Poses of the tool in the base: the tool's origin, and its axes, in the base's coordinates. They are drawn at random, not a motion.
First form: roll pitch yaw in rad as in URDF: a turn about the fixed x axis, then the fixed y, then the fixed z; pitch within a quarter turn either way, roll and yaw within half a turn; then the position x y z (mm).
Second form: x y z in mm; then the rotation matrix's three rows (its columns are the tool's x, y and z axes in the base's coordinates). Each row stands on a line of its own. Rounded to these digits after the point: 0 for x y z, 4 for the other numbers.
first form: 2.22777 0.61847 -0.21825 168 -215 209
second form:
168 -215 209
0.7954 0.3160 -0.5171
-0.1764 -0.6956 -0.6964
-0.5798 0.6452 -0.4976

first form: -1.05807 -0.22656 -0.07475 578 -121 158
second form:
578 -121 158
0.9717 0.2318 -0.0448
-0.0728 0.4746 0.8772
0.2246 -0.8491 0.4780

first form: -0.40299 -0.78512 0.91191 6 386 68
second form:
6 386 68
0.4330 -0.5576 -0.7082
0.5592 0.7824 -0.2741
0.7069 -0.2774 0.6506

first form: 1.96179 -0.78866 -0.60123 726 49 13
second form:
726 49 13
0.5812 -0.7564 -0.3000
-0.3987 0.0567 -0.9153
0.7094 0.6516 -0.2686

